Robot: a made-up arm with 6 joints.
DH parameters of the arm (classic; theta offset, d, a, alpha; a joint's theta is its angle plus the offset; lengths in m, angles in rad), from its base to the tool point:
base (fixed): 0.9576 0 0.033 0
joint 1: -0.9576 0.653 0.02 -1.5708
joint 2: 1.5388 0 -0.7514 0
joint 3: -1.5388 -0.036 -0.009 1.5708
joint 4: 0 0.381 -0.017 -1.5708
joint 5: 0 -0.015 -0.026 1.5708
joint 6: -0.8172 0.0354 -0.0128 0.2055
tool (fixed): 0.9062 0.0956 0 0
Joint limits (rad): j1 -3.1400..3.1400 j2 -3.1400..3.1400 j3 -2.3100..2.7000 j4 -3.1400..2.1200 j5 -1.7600..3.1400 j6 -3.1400..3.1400
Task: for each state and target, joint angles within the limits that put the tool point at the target. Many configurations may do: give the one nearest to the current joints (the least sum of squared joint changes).
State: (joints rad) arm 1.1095 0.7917 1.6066 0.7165 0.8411 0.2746
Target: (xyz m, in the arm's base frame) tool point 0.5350 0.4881 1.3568
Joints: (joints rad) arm 0.7746 0.2516 1.3076 0.6982 0.7544 0.2698
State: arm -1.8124 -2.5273 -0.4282 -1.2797 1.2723 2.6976
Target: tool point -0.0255 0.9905 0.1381
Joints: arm -1.6804 -1.8624 -0.5226 -1.3064 1.6095 2.7089
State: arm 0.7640 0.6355 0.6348 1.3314 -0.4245 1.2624
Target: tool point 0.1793 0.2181 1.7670
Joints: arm 1.3105 -0.1445 0.8384 1.4390 -0.1625 1.3217
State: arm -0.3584 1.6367 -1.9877 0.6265 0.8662 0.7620
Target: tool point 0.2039 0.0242 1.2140
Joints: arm 0.3197 1.0551 -2.3100 0.5602 0.4686 0.5900
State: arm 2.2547 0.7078 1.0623 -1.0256 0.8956 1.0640
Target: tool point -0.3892 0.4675 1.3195
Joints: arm 2.5176 0.1635 1.5587 -0.9290 1.0233 1.0807
